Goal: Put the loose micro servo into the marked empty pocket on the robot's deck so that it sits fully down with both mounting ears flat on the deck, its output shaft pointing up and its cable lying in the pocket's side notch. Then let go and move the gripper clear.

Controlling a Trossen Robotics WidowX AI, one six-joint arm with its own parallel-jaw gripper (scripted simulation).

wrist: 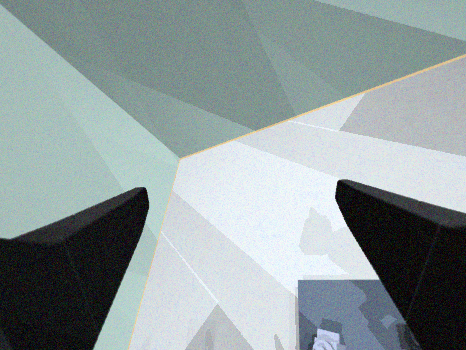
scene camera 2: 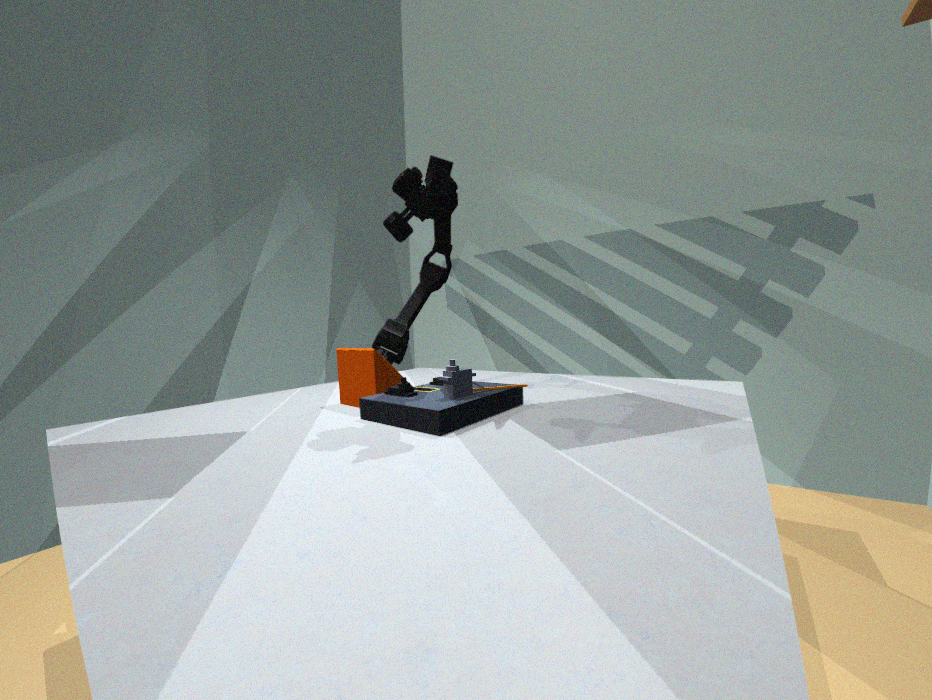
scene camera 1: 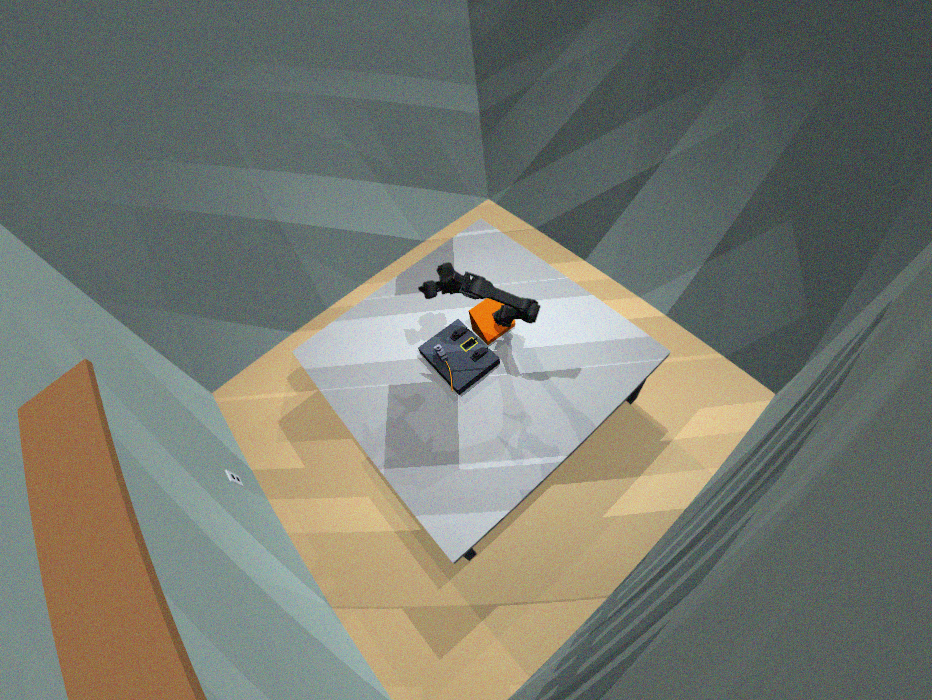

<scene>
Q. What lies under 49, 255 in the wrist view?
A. The gripper.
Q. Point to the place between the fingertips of the gripper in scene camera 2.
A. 407, 210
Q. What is the gripper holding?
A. Nothing.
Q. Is the gripper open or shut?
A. Open.
</scene>
